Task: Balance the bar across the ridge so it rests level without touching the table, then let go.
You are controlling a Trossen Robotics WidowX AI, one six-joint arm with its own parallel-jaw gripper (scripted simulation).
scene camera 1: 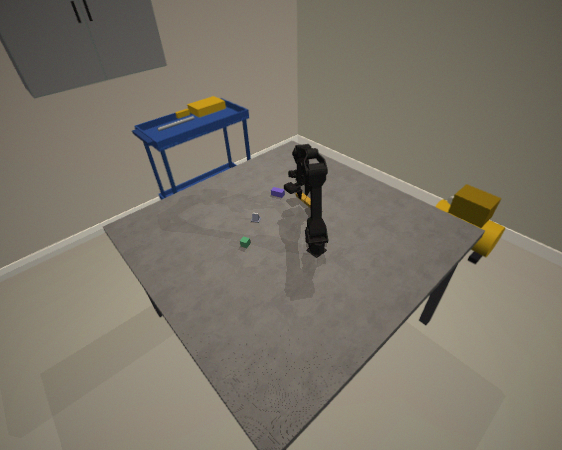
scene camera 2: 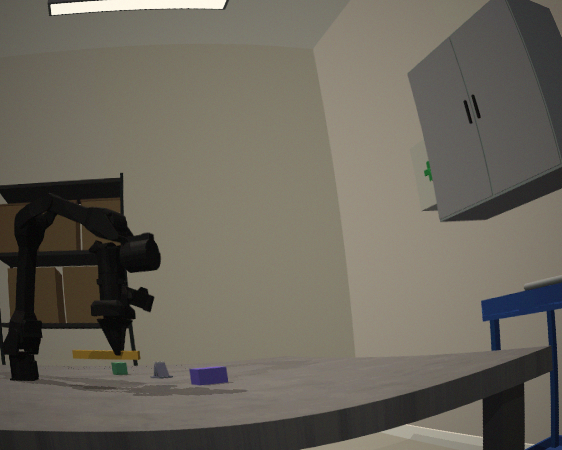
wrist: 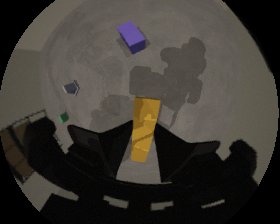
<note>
My gripper (scene camera 2: 119, 355) carries a yellow bar (wrist: 145, 108).
My gripper is seen too in the wrist view (wrist: 143, 124).
</note>
